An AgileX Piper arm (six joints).
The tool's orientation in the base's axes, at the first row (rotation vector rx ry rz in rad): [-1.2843, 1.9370, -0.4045]
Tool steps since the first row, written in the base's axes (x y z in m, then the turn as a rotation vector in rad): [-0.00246, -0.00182, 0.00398, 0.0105, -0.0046, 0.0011]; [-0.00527, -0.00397, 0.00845, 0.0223, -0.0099, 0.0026]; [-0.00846, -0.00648, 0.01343, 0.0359, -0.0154, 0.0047]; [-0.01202, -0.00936, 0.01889, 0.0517, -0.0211, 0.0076]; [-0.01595, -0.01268, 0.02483, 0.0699, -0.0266, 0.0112]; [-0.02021, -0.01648, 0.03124, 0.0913, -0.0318, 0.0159]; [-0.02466, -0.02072, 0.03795, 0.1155, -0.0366, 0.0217]
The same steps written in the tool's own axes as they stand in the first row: [0.00044, -0.00171, -0.00470, 0.0015, -0.0095, 0.0064]; [0.00104, -0.00365, -0.01003, 0.0032, -0.0204, 0.0133]; [0.00182, -0.00582, -0.01602, 0.0044, -0.0328, 0.0212]; [0.00279, -0.00821, -0.02266, 0.0050, -0.0473, 0.0302]; [0.00404, -0.01087, -0.02995, 0.0047, -0.0637, 0.0404]; [0.00557, -0.01382, -0.03787, 0.0030, -0.0827, 0.0524]; [0.00741, -0.01702, -0.04618, -0.0001, -0.1041, 0.0658]
